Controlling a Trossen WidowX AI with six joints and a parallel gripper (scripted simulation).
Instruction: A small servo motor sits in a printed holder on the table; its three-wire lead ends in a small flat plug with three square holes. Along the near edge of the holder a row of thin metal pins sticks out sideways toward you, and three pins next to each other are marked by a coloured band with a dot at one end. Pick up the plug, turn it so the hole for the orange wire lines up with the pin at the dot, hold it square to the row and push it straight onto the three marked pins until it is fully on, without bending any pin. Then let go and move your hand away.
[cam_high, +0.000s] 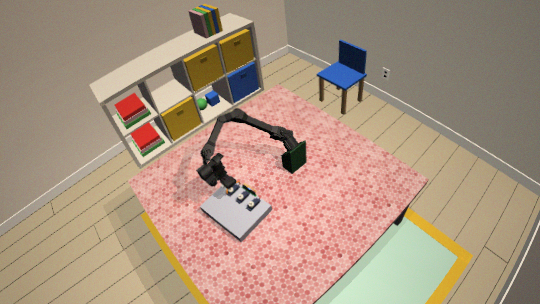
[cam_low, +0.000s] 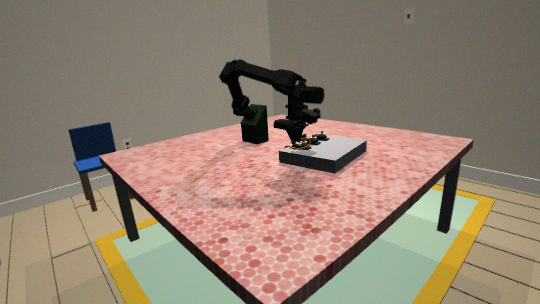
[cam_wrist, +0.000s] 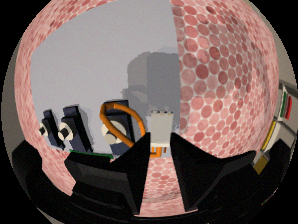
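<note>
Now: gripper tip 120 mm to the right of the blue band, 80 mm past it and 10 mm above it. The rest, counted from my gripper tip: servo (120 mm to the left, 30 mm below, 30 mm behind); then grey printed holder (140 mm to the left, 80 mm ahead, 50 mm below).
</note>
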